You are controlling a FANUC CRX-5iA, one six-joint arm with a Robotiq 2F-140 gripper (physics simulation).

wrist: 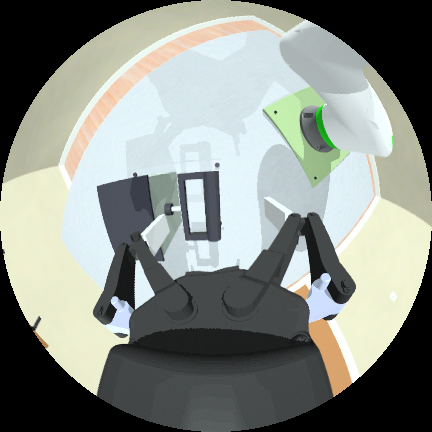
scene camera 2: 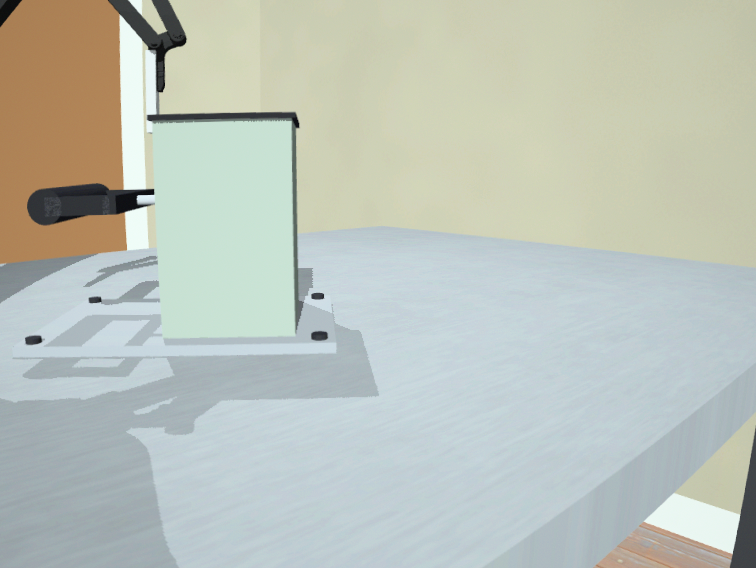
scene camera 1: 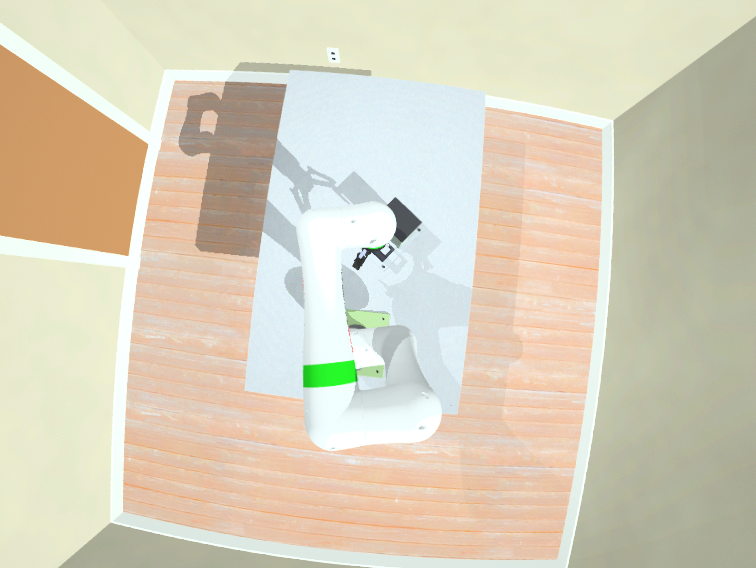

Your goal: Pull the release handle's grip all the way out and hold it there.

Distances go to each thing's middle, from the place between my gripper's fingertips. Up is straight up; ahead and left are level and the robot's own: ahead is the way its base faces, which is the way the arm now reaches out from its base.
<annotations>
I see the pale base plate point(wrist: 204, 165) 9 cm ahead of my hand, 4 cm to the right of it and 16 cm below it.
</annotations>
